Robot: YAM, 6 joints.
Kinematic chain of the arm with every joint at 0, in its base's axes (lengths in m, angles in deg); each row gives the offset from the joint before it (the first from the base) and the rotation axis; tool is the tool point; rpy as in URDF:
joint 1: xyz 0 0 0.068 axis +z
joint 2: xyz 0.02 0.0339 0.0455 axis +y
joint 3: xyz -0.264 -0.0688 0 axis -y
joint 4: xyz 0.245 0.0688 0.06 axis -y
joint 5: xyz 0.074 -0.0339 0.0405 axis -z
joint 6: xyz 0.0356 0 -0.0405 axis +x
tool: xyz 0 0 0 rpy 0 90 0
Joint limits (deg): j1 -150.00..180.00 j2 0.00..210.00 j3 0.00..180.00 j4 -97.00..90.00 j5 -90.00..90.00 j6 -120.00..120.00
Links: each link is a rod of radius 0.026 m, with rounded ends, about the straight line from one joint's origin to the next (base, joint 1, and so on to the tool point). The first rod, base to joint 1, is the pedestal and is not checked.
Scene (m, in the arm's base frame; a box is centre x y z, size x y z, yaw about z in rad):
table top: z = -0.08
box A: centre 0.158 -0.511 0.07 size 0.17 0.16 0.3 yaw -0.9
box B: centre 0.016 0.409 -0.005 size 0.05 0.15 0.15 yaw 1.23
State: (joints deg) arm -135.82 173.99 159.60 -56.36 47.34 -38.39
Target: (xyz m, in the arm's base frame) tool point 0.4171 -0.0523 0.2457
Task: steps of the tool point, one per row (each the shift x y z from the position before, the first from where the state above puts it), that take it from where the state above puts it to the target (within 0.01 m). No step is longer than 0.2 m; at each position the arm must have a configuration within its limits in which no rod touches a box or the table.
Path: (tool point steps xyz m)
1: 0.1101 -0.0922 0.0724
2: 0.1319 -0.0520 0.0708
3: 0.1378 -0.0071 0.0681
4: 0.1275 0.0360 0.0640
5: 0.1031 0.0716 0.0587
6: 0.1020 0.0603 -0.0349
7: 0.0771 0.0890 -0.0349
8: 0.0444 0.1067 -0.0335
9: 0.0082 0.1119 -0.0307

